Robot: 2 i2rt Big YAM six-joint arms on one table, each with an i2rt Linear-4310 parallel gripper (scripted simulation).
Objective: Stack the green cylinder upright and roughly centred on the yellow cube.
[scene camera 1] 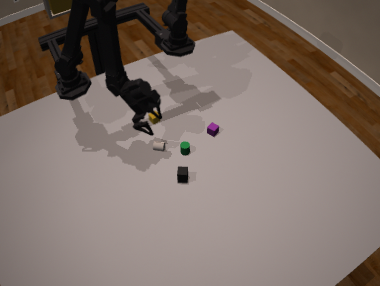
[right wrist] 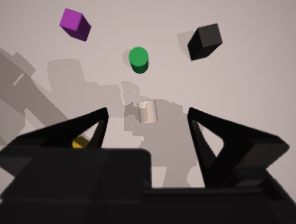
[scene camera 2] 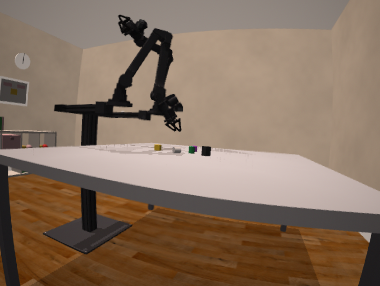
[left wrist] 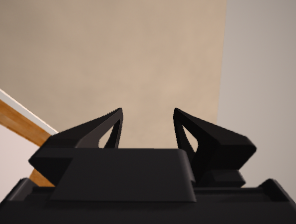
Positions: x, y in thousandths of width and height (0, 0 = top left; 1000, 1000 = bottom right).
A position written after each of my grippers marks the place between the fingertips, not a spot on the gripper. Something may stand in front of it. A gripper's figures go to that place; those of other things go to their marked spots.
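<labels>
My right gripper (right wrist: 502, 502) is 13 cm from the lens, and there's a black cube (right wrist: 698, 176) that's 28 cm from the lens.
</labels>
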